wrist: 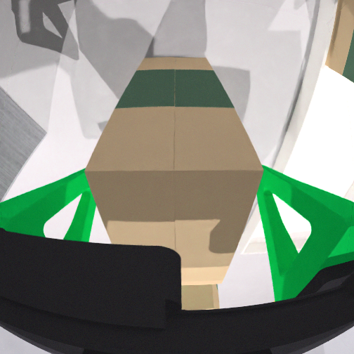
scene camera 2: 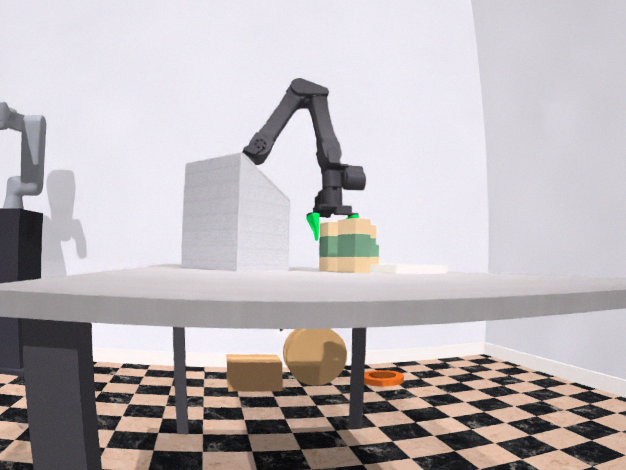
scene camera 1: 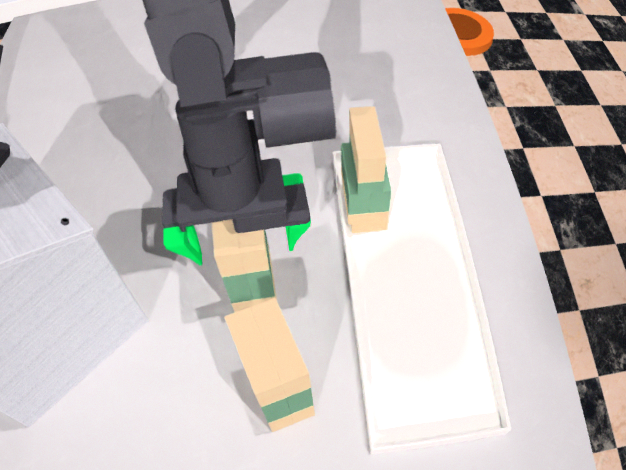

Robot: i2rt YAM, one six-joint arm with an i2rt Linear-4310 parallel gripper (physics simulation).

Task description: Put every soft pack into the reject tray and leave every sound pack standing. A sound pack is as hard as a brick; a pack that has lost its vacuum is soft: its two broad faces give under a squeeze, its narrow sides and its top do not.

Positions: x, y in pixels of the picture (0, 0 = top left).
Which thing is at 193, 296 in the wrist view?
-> A pack.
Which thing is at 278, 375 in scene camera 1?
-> A pack.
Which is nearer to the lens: the white reject tray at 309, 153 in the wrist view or the pack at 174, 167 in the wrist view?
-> The pack.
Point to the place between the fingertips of my gripper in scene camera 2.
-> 333, 241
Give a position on a pack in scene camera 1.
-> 243, 259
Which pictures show my gripper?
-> The wrist view, scene camera 2 and scene camera 1: all of them.
